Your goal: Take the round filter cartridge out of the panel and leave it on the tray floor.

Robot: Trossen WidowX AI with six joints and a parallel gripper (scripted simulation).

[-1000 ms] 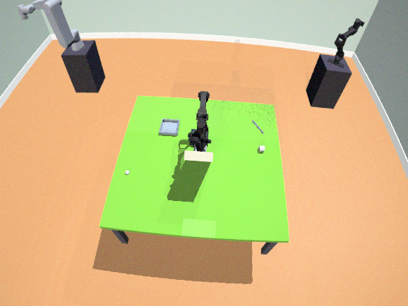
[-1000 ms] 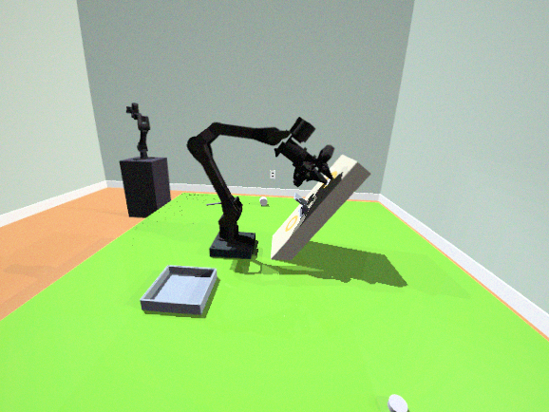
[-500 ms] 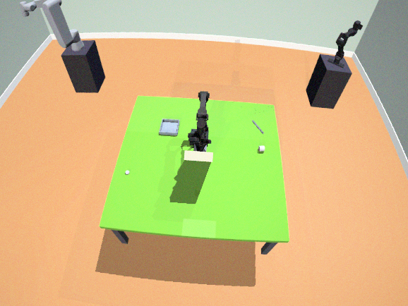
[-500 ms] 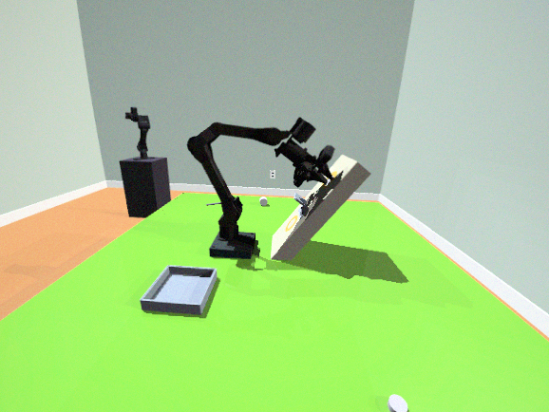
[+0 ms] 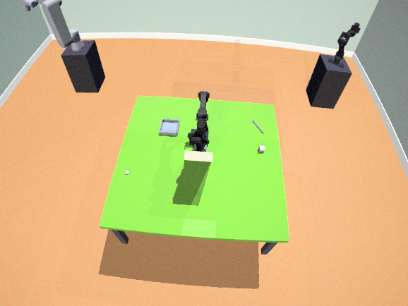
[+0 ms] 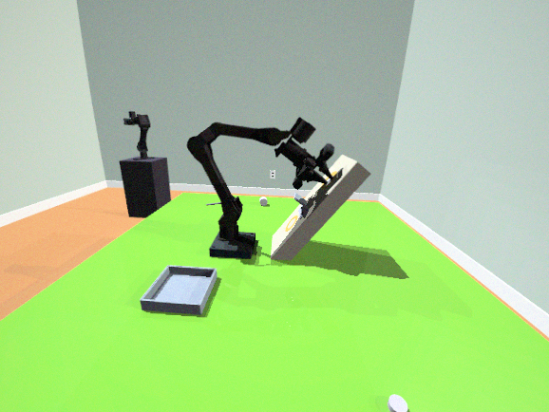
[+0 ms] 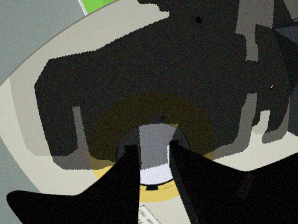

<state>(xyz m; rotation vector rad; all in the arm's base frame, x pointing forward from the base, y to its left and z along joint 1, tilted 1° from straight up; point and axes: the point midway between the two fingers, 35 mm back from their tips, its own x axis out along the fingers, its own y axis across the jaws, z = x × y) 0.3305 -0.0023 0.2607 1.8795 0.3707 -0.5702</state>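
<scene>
Right now my gripper tip is 10 mm short of the round filter cartridge and 10 mm above it. The rest, counted from my gripper tip: service panel (80 mm below, 40 mm behind); then grey tray (430 mm behind, 280 mm to the right, 260 mm below); then small white cube (490 mm to the left, 260 mm behind, 240 mm below).
</scene>
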